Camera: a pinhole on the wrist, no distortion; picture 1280 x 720 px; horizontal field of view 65.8 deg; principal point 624.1 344.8 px. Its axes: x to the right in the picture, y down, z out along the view. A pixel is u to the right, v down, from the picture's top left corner.
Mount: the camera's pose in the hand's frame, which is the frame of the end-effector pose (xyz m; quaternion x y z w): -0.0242 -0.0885 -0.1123 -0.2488 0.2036 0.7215 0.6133
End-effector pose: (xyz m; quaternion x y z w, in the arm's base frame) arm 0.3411 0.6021 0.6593 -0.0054 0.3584 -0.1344 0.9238
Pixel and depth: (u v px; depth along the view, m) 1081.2 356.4 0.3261
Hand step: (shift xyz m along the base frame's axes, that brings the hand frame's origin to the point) 0.0329 0.2322 0.0711
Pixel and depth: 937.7 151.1 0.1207
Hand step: -0.0352 0.0252 -0.0188
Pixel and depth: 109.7 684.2 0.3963
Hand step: 0.0833 -0.0175 0.3623
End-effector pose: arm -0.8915 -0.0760 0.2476 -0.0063 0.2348 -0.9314 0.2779
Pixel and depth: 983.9 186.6 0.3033
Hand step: 0.1249 -0.1526 -0.0251
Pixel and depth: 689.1 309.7 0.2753
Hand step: 0.1006 -0.0847 0.0496
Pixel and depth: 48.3 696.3 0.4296
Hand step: 0.1882 -0.0267 0.3829
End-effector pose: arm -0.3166 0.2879 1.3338 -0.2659 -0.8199 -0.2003 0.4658
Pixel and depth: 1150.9 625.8 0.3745
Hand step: 0.2128 0.2009 -0.1775
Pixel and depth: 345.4 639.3 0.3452
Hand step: -0.0645 0.1083 -0.2363
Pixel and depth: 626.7 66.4 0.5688
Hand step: -0.0795 0.4313 -0.0804
